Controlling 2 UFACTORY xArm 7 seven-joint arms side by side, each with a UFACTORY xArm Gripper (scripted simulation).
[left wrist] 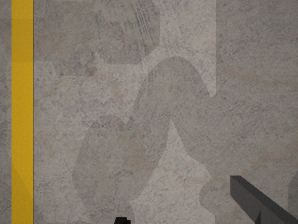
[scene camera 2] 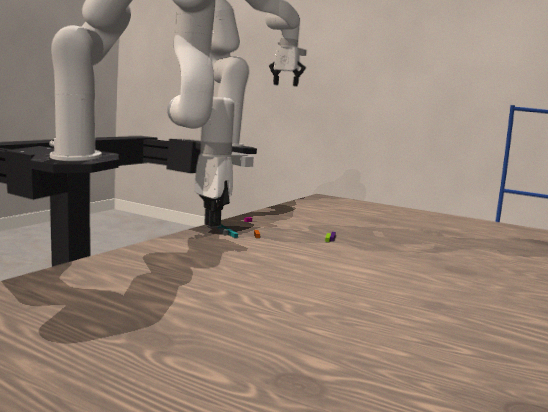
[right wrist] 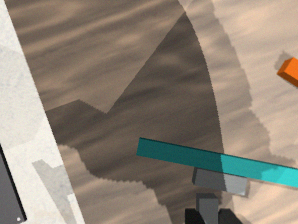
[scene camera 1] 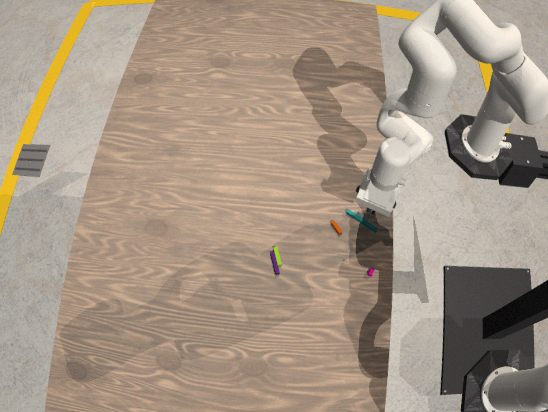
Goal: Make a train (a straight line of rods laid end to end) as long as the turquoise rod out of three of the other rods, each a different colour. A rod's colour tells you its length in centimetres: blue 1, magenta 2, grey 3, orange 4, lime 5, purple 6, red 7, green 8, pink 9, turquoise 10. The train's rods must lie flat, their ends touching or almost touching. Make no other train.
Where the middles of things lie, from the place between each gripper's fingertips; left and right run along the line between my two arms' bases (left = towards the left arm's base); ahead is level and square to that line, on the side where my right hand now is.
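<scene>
Grey rod (right wrist: 206, 178): my right hand 40 mm above it, 20 mm short of it, 20 mm to the right of it.
My left hand (scene camera 2: 285, 85): 41 cm above the grey rod, 93 cm to the left of it, 32 cm short of it.
</scene>
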